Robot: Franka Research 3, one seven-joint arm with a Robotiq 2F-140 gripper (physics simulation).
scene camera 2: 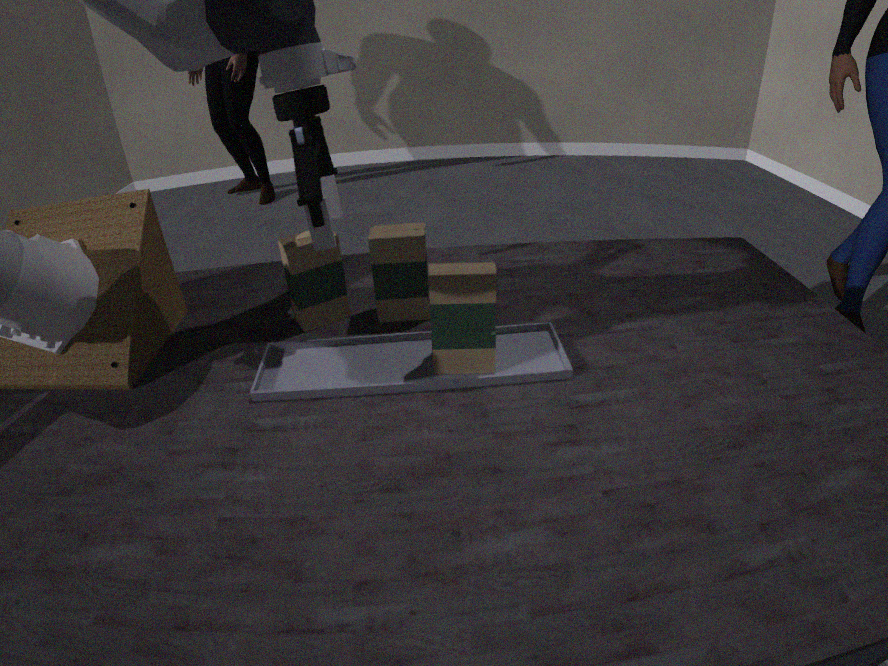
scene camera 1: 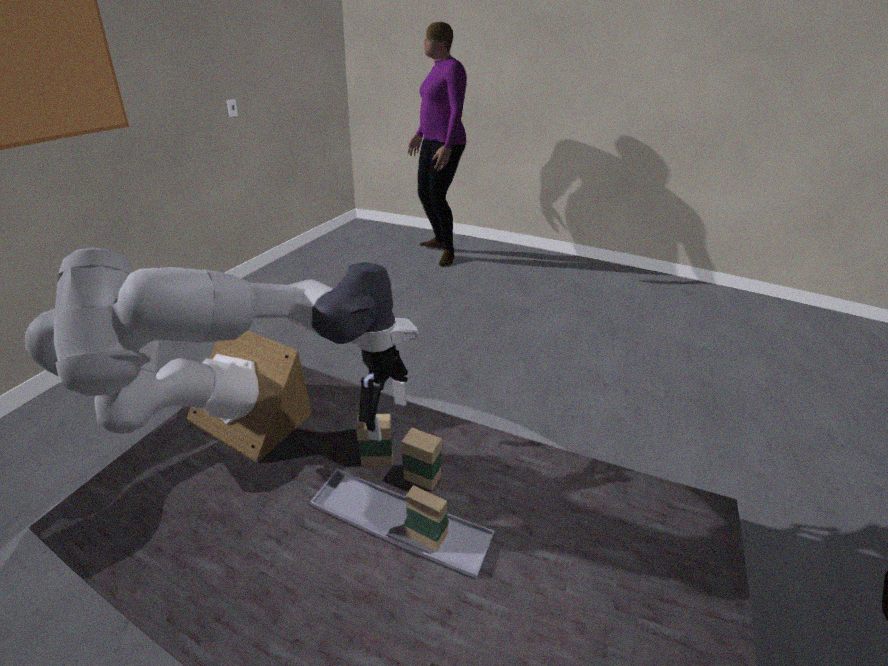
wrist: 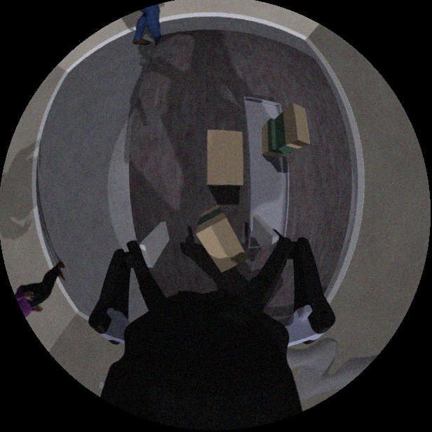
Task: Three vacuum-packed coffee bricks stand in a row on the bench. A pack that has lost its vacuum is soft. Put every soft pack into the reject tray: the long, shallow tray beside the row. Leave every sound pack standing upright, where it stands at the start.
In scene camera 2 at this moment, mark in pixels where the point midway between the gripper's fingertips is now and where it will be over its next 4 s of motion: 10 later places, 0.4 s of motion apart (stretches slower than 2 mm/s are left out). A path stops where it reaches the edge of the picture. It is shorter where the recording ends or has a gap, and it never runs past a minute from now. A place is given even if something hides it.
The gripper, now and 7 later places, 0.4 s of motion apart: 330, 231; 330, 247; 331, 263; 334, 272; 333, 267; 328, 224; 317, 183; 315, 185
